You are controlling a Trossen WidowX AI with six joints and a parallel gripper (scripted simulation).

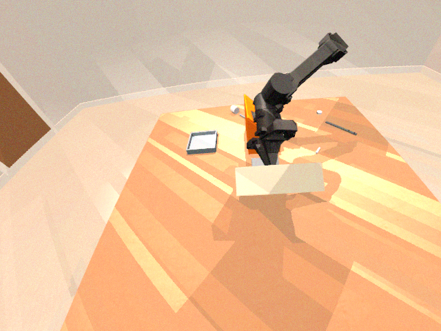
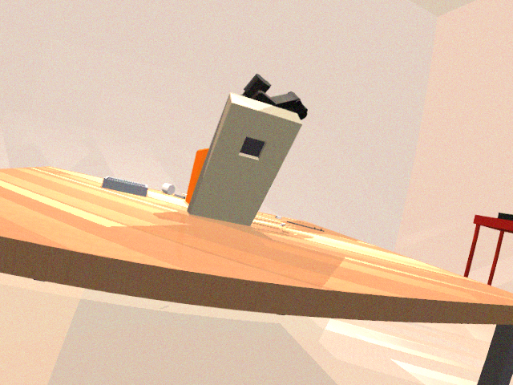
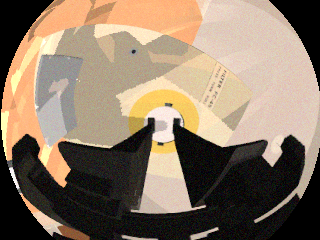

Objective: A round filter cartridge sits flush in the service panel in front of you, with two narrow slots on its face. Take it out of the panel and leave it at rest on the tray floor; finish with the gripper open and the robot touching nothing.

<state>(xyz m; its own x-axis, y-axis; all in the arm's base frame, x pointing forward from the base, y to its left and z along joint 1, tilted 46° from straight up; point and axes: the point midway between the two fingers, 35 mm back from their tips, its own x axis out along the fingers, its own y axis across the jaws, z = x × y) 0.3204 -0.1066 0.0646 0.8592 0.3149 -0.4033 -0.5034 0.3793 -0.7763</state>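
My gripper tip is now 20 mm short of the round filter cartridge and 10 mm above it. The rest, counted from my gripper tip: grey tray: 440 mm behind, 250 mm to the right, 230 mm below; cream service panel: 30 mm behind, 90 mm below; small white block: 710 mm behind, 40 mm to the right, 220 mm below.
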